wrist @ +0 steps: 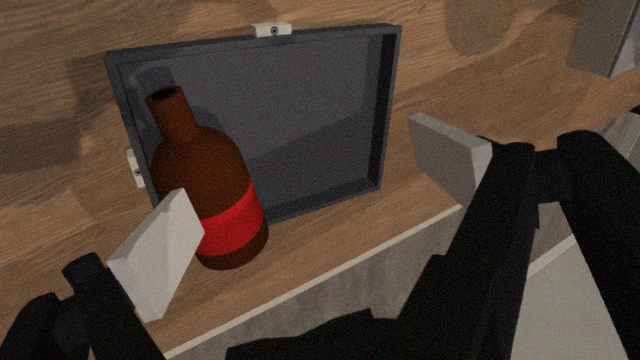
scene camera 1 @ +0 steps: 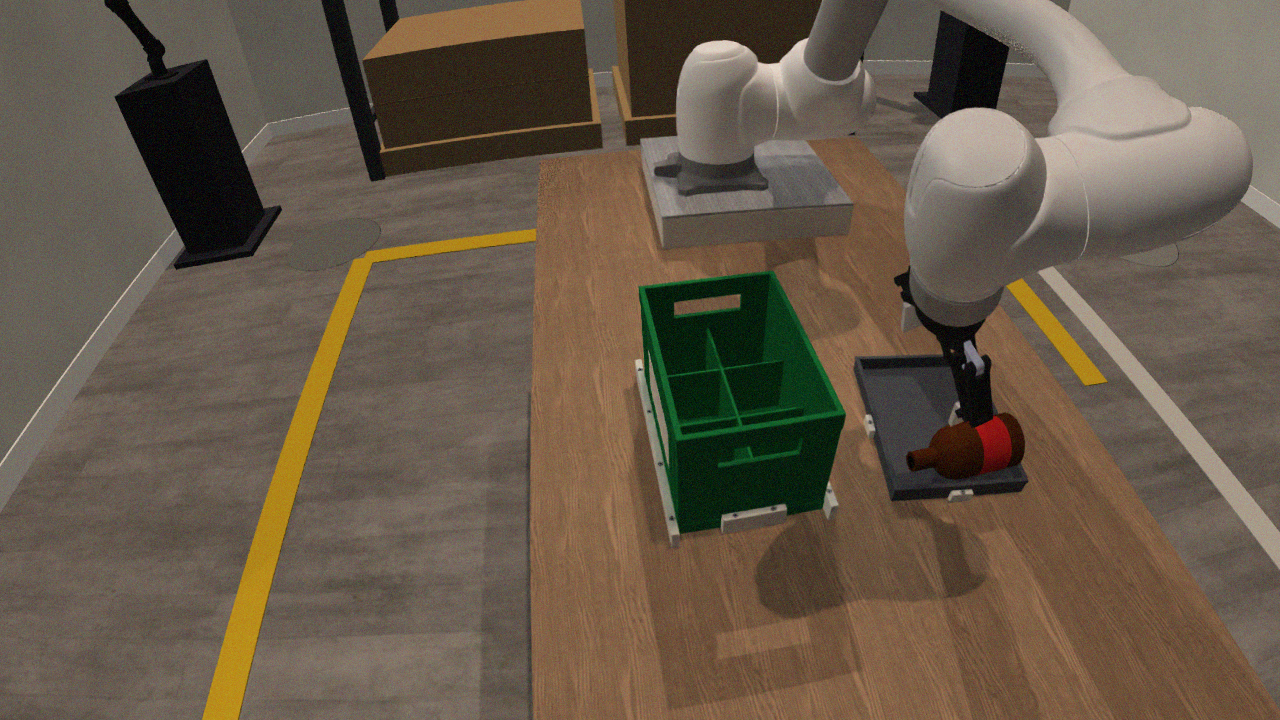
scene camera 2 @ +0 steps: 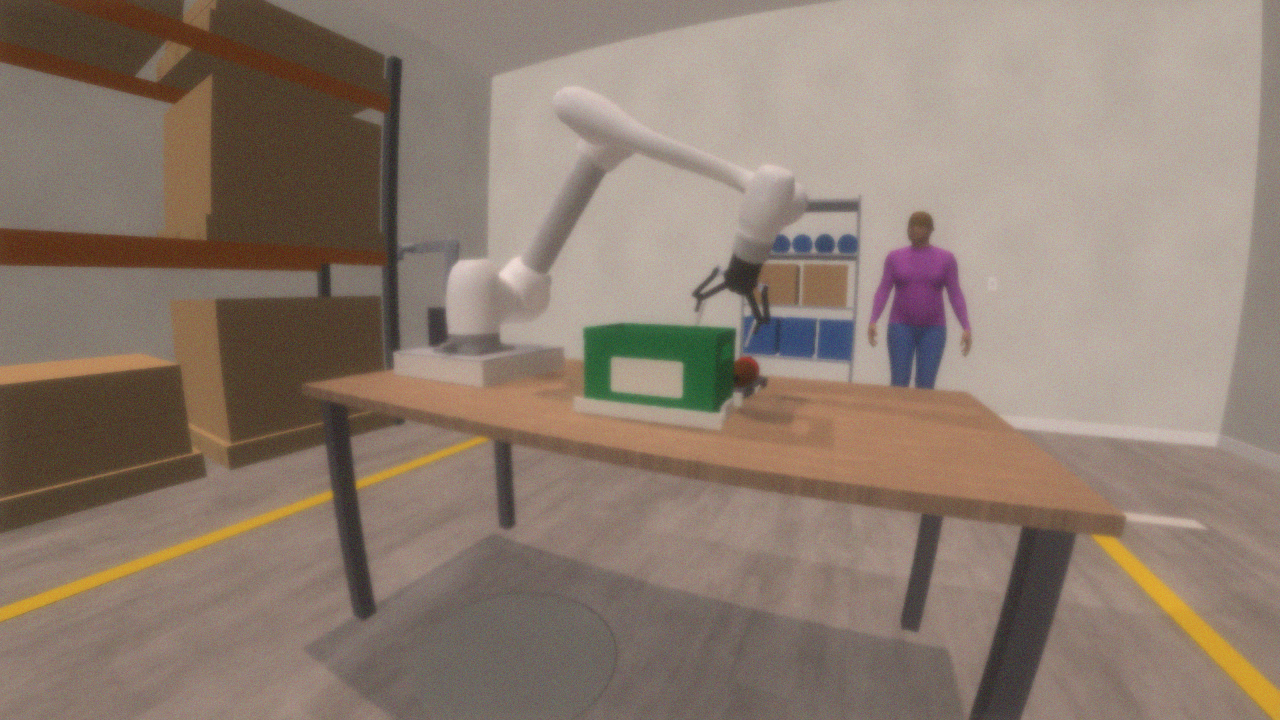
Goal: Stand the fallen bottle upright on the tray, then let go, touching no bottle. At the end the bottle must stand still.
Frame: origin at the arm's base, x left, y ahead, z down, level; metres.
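Seen in the pictures: gripper, between the fingertips: [wrist: 301, 176] [scene camera 1: 936, 371]; arm's base, origin of its link: [scene camera 1: 716, 173] [scene camera 2: 474, 351].
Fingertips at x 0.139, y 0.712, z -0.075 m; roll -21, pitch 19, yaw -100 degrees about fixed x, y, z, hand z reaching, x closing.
Offsets run from my fingertips to a thing's top centre. "pt": to the spot under its first point. Level surfaces: height alone.
The brown bottle @[dx +0.047, dy +0.048, dz +0.068 m] [scene camera 1: 957, 454] [scene camera 2: 746, 370] [wrist: 205, 172] with a red label lies on its side across the near end of the dark grey tray @[dx +0.052, dy -0.033, dz +0.122 m] [scene camera 1: 905, 398] [scene camera 2: 761, 385] [wrist: 312, 95] in scene camera 1. Its neck points towards the green crate. Its base overlaps the tray's rim in the wrist view; whether it rests on the rim I cannot tell. My gripper [scene camera 1: 932, 365] [scene camera 2: 726, 327] [wrist: 301, 176] is open with nothing between its fingers. It is tilted above the tray. One finger overlaps the bottle's body in scene camera 1 and the wrist view; contact is unclear.
The green crate @[dx -0.249, dy -0.060, dz -0.028 m] [scene camera 1: 751, 474] [scene camera 2: 657, 335] with dividers stands beside the tray, with white brackets around its foot. White clips @[pt dx -0.047, dy -0.044, dz +0.132 m] [wrist: 272, 30] sit at the tray's edges. The wooden table @[dz +0.147 m] [scene camera 1: 599, 573] [scene camera 2: 895, 447] carries the arm's base block [scene camera 1: 751, 223]. A person [scene camera 2: 920, 286] stands behind the table.
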